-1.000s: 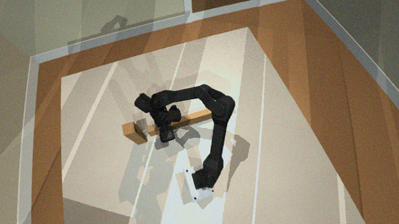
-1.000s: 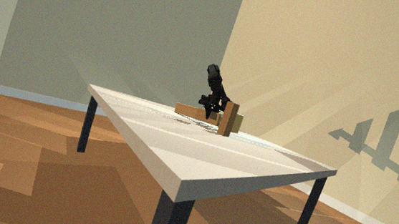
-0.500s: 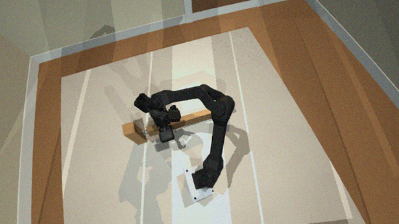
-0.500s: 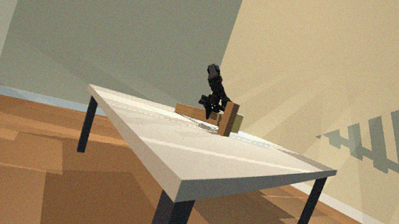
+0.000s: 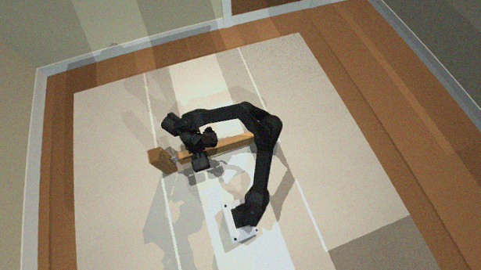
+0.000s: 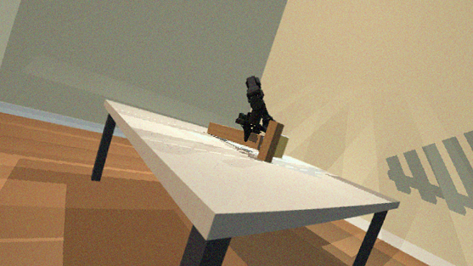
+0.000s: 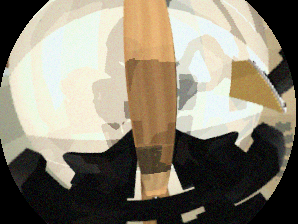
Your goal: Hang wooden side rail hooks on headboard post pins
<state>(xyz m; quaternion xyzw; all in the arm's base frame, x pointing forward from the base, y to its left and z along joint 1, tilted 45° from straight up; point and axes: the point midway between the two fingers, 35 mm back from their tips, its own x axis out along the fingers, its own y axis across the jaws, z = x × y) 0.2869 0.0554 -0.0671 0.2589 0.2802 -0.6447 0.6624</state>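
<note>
Now: the headboard post 14 cm to the left of my gripper tip and 4 cm above it.
</note>
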